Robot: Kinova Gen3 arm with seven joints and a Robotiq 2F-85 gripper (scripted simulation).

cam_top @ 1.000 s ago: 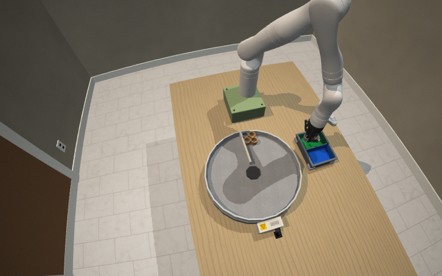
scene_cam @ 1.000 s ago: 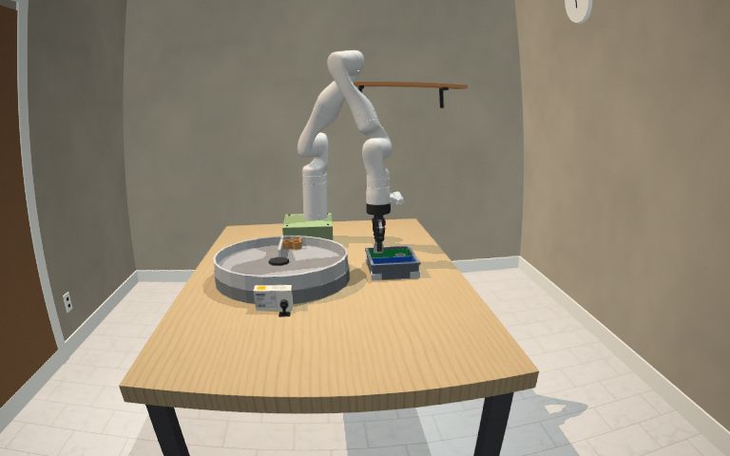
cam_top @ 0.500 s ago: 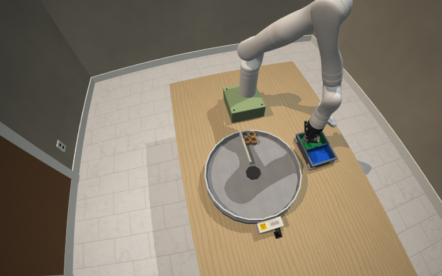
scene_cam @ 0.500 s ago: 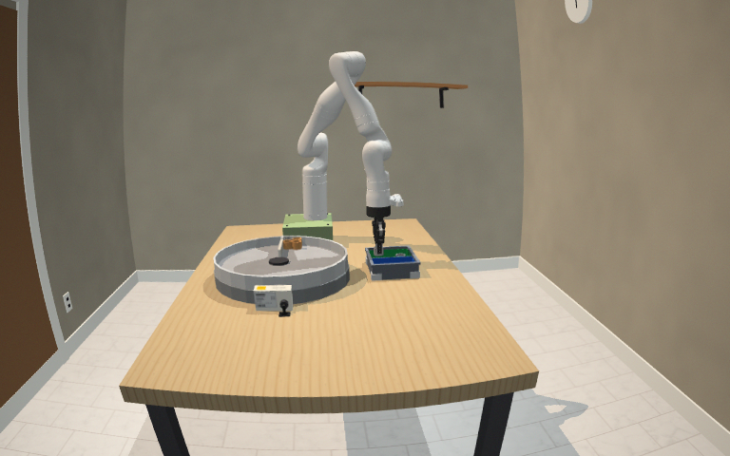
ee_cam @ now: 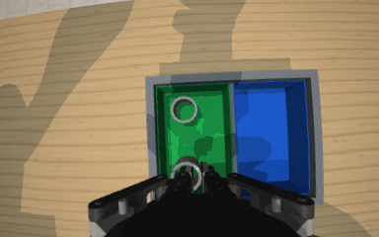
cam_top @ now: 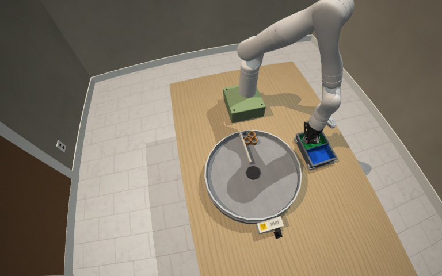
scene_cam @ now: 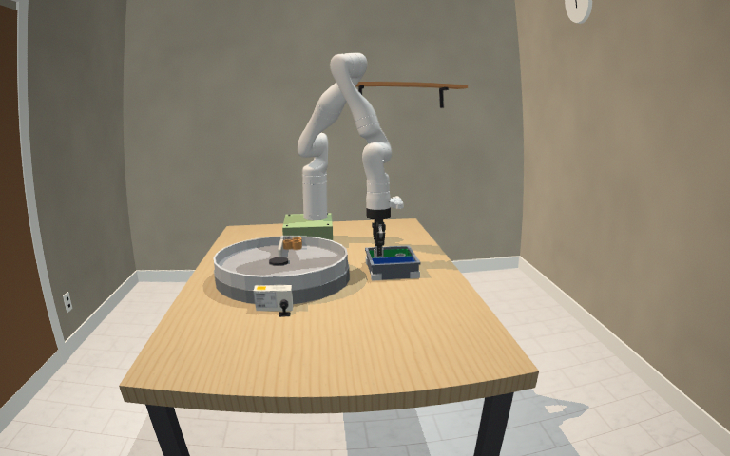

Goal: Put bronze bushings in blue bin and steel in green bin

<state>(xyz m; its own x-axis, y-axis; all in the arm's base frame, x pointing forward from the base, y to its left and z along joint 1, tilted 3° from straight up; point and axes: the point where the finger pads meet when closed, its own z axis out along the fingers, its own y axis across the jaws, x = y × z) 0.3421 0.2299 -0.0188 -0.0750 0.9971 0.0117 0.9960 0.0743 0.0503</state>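
Now: the blue bin 40 mm to the left of my hand, 40 mm ahead of it and 30 mm below it. Round my hand: turntable (310 mm to the right, 110 mm ahead).
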